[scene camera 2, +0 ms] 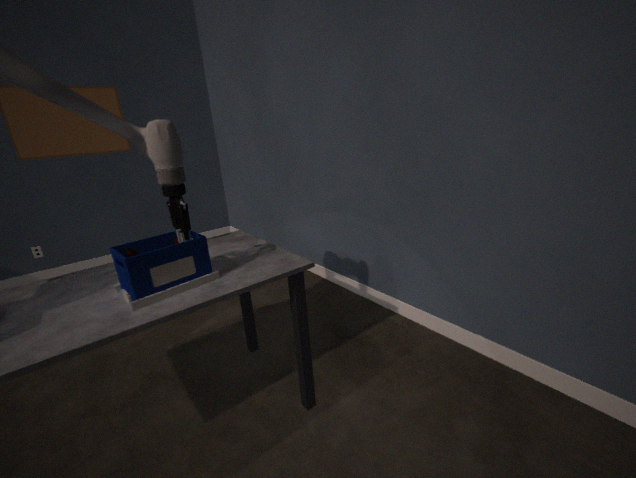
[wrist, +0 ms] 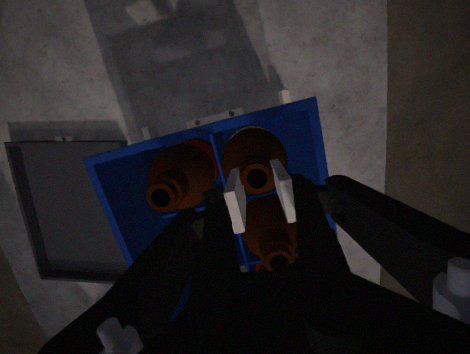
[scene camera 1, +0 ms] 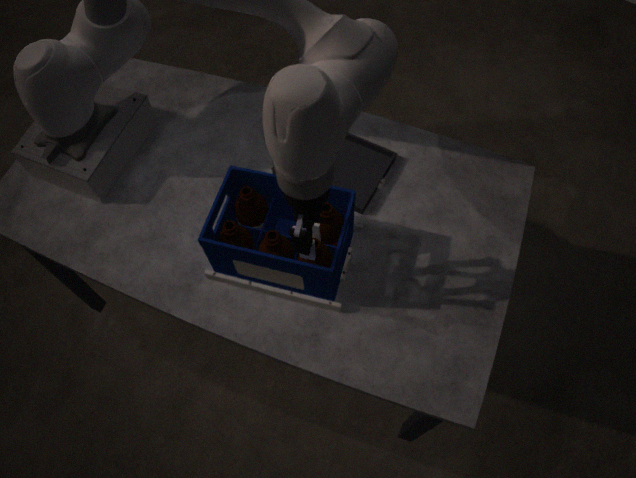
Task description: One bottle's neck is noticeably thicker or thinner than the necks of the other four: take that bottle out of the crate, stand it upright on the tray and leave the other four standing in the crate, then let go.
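Seen in the pictures: gripper, fingertip midpoint: (wrist: 257, 178) (scene camera 1: 310, 249); arm's base at its link origin: (scene camera 1: 75, 127).
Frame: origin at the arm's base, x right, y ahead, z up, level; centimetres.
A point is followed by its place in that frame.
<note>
The blue crate (scene camera 1: 221, 256) {x 19.4, y 56.9, z 0.9 cm} (scene camera 2: 137, 277) {x 19.6, y 55.1, z -0.8 cm} (wrist: 320, 145) {x 16.9, y 76.7, z 6.4 cm} holds five brown bottles. My gripper (scene camera 1: 313, 240) {x 12.1, y 73.6, z 2.6 cm} (scene camera 2: 182, 236) {x 12.1, y 73.6, z 2.6 cm} (wrist: 257, 178) {x 12.1, y 73.6, z 2.6 cm} points down into its right end, shut on the neck of the front right bottle (scene camera 1: 324, 255) {x 11.8, y 76.4, z 1.3 cm} (wrist: 254, 145) {x 12.2, y 76.5, z 1.2 cm}. That bottle is upright in its compartment; its base is hidden. The back right bottle (scene camera 1: 331, 226) {x 5.0, y 75.2, z 1.1 cm} (wrist: 187, 167) {x 5.2, y 75.2, z 1.1 cm}, front middle bottle (scene camera 1: 274, 244) {x 14.4, y 67.0, z 4.2 cm} (wrist: 270, 225) {x 12.9, y 68.0, z 1.4 cm}, front left bottle (scene camera 1: 233, 235) {x 15.3, y 58.2, z 3.8 cm} and back left bottle (scene camera 1: 250, 208) {x 7.1, y 57.7, z 1.4 cm} also stand in the crate. The dark tray (scene camera 1: 362, 169) {x -19.4, y 74.0, z -10.6 cm} (wrist: 75, 210) {x -19.3, y 67.8, z -10.6 cm} lies behind the crate and bears no bottle in its visible part.
Pale strips (scene camera 1: 272, 290) {x 19.2, y 67.2, z -8.3 cm} (scene camera 2: 169, 291) {x 19.8, y 63.4, z -8.9 cm} run along the crate's foot on the grey table (scene camera 1: 411, 339) {x 18.0, y 98.5, z -11.2 cm} (scene camera 2: 77, 328) {x 20.1, y 36.2, z -11.1 cm}. The robot's base block (scene camera 1: 97, 159) {x 6.8, y 13.0, z -0.6 cm} is at the table's left end. The arm hangs over the back of the crate and partly hides the tray in scene camera 1.
</note>
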